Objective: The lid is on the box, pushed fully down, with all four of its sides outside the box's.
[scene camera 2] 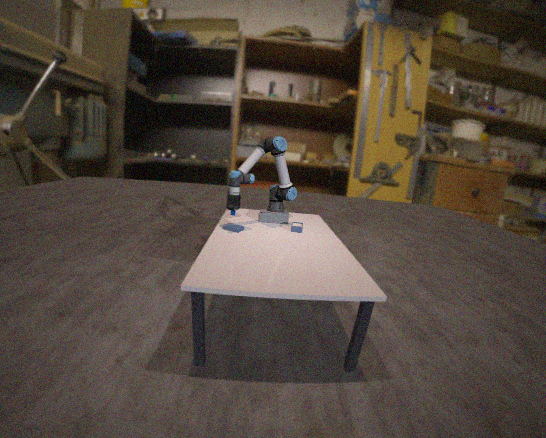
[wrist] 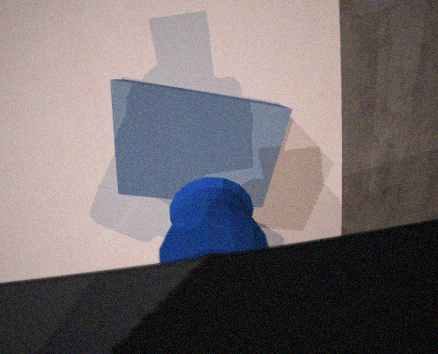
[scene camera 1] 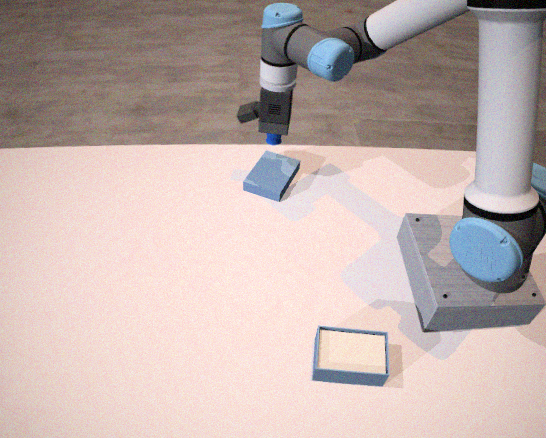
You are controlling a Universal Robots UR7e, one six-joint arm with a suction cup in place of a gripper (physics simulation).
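Where they show: hand, tool point: (scene camera 2: 233,214) (wrist: 212,214) (scene camera 1: 273,140); arm's base, link origin: (scene camera 2: 275,210).
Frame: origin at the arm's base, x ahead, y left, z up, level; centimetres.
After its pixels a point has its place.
The blue lid (scene camera 1: 270,175) @(x 47.4, y -23.1, z -4.7 cm) (scene camera 2: 233,228) @(x 52.2, y -23.5, z -5.1 cm) (wrist: 187,140) @(x 48.4, y -24.3, z -4.7 cm) lies closed side up on the table, near its far edge in scene camera 1, turned at an angle. The box (scene camera 1: 350,377) @(x 27.7, y 25.0, z -4.7 cm) (scene camera 2: 297,230) @(x 34.0, y 21.5, z -5.9 cm) stands apart from it, nearer the front in scene camera 1, upright with blue walls, a cream inside and its top uncovered. My gripper, a blue suction cup (scene camera 1: 273,139) (scene camera 2: 233,212) (wrist: 212,205), hangs above the lid with a gap between them and holds nothing. In the wrist view the cup hides part of the lid's near edge.
The arm's grey base block (scene camera 1: 425,270) @(x 14.9, y 4.5, z 1.1 cm) (scene camera 2: 273,217) @(x 15.6, y 0.3, z -2.6 cm) stands to the right of the lid and behind the box in scene camera 1. The pale table's far edge runs close behind the lid. Arm shadows fall across the lid and table.
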